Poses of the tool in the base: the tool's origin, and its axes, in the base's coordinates. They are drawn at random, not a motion.
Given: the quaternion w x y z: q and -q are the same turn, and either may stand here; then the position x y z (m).
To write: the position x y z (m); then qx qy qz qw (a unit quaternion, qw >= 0). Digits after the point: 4 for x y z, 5 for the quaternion.
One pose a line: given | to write
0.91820, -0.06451, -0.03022, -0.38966, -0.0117, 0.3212, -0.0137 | -0.0117, 0.3212, -0.0137, -0.06451, -0.03022, -0.38966, 0.91820
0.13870, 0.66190, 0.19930, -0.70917, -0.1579, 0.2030, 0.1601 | -0.1579, 0.2030, 0.1601, 0.66190, 0.19930, -0.70917, 0.13870
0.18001, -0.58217, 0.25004, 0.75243, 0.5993, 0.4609, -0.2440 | 0.5993, 0.4609, -0.2440, -0.58217, 0.25004, 0.75243, 0.18001
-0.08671, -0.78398, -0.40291, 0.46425, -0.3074, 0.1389, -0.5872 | -0.3074, 0.1389, -0.5872, 0.78398, 0.40291, -0.46425, 0.08671
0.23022, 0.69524, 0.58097, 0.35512, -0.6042, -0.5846, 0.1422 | -0.6042, -0.5846, 0.1422, 0.69524, 0.58097, 0.35512, 0.23022
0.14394, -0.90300, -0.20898, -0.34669, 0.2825, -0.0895, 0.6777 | 0.2825, -0.0895, 0.6777, -0.90300, -0.20898, -0.34669, 0.14394
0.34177, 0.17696, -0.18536, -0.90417, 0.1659, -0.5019, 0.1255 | 0.1659, -0.5019, 0.1255, 0.17696, -0.18536, -0.90417, 0.34177
